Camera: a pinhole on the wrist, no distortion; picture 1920 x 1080 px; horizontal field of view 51.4 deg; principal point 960.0 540.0 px. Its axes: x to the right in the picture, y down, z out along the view. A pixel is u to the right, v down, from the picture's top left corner.
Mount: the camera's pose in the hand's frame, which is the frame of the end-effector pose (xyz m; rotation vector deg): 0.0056 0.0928 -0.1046 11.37 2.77 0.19
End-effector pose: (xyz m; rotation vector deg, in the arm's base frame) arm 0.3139 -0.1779 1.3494 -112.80 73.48 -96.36
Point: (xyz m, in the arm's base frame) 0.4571 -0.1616 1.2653
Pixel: 246.3 103.1
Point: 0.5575 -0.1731 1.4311
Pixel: outside the picture
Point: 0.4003 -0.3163 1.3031
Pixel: 1363.0 771.6
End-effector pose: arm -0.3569 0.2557 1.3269 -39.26 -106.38 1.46
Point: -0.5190 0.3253 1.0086
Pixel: outside the picture
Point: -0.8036 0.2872 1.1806
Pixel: 818.7 199.8
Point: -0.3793 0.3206 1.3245
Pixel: 1227.3 298.8
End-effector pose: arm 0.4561 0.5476 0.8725 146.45 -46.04 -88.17
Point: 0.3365 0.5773 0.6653
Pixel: 1478.3 142.8
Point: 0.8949 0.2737 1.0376
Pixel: behind the camera
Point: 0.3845 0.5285 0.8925
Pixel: 349.3 397.8
